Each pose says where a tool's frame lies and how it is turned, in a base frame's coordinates. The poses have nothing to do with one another.
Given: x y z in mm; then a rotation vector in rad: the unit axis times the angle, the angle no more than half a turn.
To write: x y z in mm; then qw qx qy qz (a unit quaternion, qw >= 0). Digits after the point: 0 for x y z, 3 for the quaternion.
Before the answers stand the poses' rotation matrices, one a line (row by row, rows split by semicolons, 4 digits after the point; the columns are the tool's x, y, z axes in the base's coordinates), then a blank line. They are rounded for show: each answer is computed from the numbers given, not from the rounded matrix.
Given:
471, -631, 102, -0.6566, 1.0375, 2.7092
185, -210, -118, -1.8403, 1.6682, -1.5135
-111, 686, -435, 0.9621, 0.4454, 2.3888
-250, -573, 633, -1.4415, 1.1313, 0.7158
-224, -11, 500, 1.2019, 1.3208, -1.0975
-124, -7, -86, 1.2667, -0.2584, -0.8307
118, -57, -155, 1.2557, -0.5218, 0.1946
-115, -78, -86, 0.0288, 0.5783, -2.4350
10, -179, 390, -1.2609, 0.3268, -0.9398
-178, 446, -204, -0.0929, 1.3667, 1.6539
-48, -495, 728, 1.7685, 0.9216, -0.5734
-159, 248, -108, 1.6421, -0.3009, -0.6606
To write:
-0.8893 -0.3045 -0.3413; -0.0014 -0.7444 0.6677; -0.4574 0.5942 0.6616
-0.1832 -0.5958 0.7819; -0.8361 -0.3240 -0.4428; 0.5172 -0.7349 -0.4388
-0.6112 -0.3436 0.7130; 0.5775 -0.8096 0.1048; 0.5412 0.4758 0.6933
0.3581 -0.9197 0.1609; -0.2485 0.0722 0.9659; -0.9000 -0.3859 -0.2026
-0.0078 0.9955 0.0944; 0.0895 0.0947 -0.9915; -0.9960 0.0007 -0.0898
0.6904 0.4064 -0.5985; -0.6742 0.0614 -0.7360; -0.2623 0.9116 0.3164
0.8678 -0.4182 -0.2684; -0.1403 0.3119 -0.9397; 0.4766 0.8532 0.2120
-0.8026 0.5848 0.1176; -0.5752 -0.7066 -0.4121; -0.1579 -0.3984 0.9035
0.6027 0.4194 0.6789; -0.7501 0.0075 0.6613; 0.2722 -0.9078 0.3191
-0.5424 -0.6881 0.4820; 0.6030 0.0806 0.7936; -0.5849 0.7211 0.3712
0.5942 0.8034 0.0396; 0.3195 -0.1906 -0.9282; -0.7382 0.5642 -0.3699
0.8001 0.1713 -0.5749; -0.5461 -0.1884 -0.8162; -0.2481 0.9670 -0.0572

471, -631, 102, 0.083, -0.220, 0.348, 0.908
185, -210, -118, 0.116, -0.628, 0.570, -0.517
-111, 686, -435, 0.261, 0.355, 0.165, 0.882
-250, -573, 633, 0.554, -0.610, 0.479, 0.303
-224, -11, 500, 0.499, 0.497, 0.546, -0.454
-124, -7, -86, 0.719, 0.573, -0.117, -0.376
118, -57, -155, 0.773, 0.580, -0.241, 0.090
-115, -78, -86, 0.314, 0.011, 0.219, -0.924
10, -179, 390, 0.694, -0.565, 0.146, -0.421
-178, 446, -204, 0.477, -0.038, 0.559, 0.677
-48, -495, 728, 0.508, 0.734, 0.382, -0.238
-159, 248, -108, 0.623, 0.715, -0.131, -0.288

